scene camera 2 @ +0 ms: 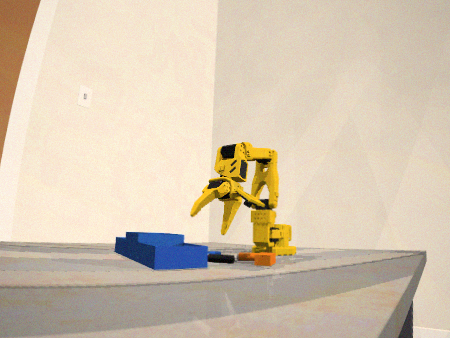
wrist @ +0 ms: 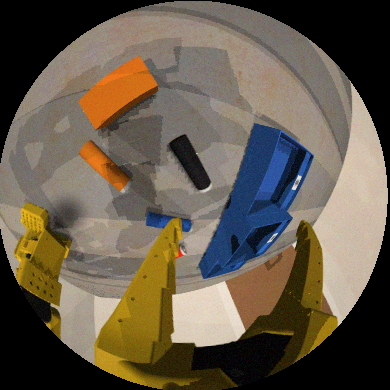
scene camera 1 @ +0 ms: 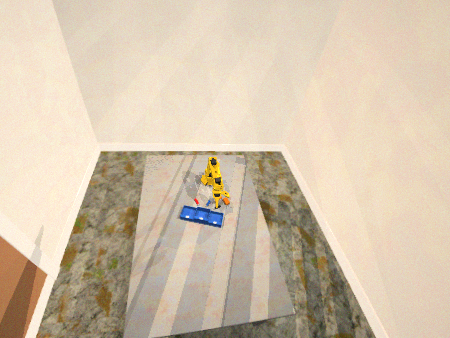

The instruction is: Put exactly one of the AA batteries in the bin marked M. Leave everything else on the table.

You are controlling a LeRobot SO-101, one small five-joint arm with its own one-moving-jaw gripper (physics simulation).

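Frame: origin at the arm's base, x right, y ahead, z up, level; centimetres.
Seen in the pictures: end effector, tool point: (scene camera 2: 222, 232) (wrist: 180, 225) (scene camera 1: 215, 200); arm's base, origin of the base link: (wrist: 51, 227) (scene camera 1: 208, 182).
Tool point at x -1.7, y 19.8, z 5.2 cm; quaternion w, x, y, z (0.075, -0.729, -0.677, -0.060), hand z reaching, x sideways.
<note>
Offsets run from my tool point to a thing's top centre. Level surfaces: height alone.
Four cylinders lie on the table: an orange one {dx -2.9, dy -4.7, dz -3.8 cm} (scene camera 2: 245, 256) (wrist: 105, 166), a black one {dx -1.2, dy +2.0, dz -3.8 cm} (scene camera 2: 221, 258) (wrist: 191, 162), a blue one {dx +4.5, dy -1.1, dz -3.8 cm} (scene camera 1: 208, 203) (wrist: 159, 220) and a red one {dx +11.3, dy -2.9, dz -3.8 cm} (scene camera 1: 196, 201) (wrist: 179, 254). In the wrist view the fixed jaw partly hides the blue and red ones. A blue three-compartment bin tray {dx +9.0, dy +8.6, dz -0.6 cm} (scene camera 1: 195, 220) (scene camera 2: 172, 256) (wrist: 235, 200) stands beside them. Its white labels are too small to read, so I cannot tell which compartment is M. My gripper (scene camera 2: 208, 224) (wrist: 240, 223) is open and empty, above table height, with a wide gap between its jaws.
An orange block {dx -7.9, dy -2.3, dz -3.5 cm} (scene camera 1: 226, 201) (scene camera 2: 265, 258) (wrist: 120, 92) lies near the orange and black cylinders, on the side away from the red one. The yellow arm base (scene camera 2: 274, 249) (wrist: 42, 260) stands on the stone-patterned table {dz -5.2 cm} (scene camera 1: 175, 280) (scene camera 2: 75, 272).
</note>
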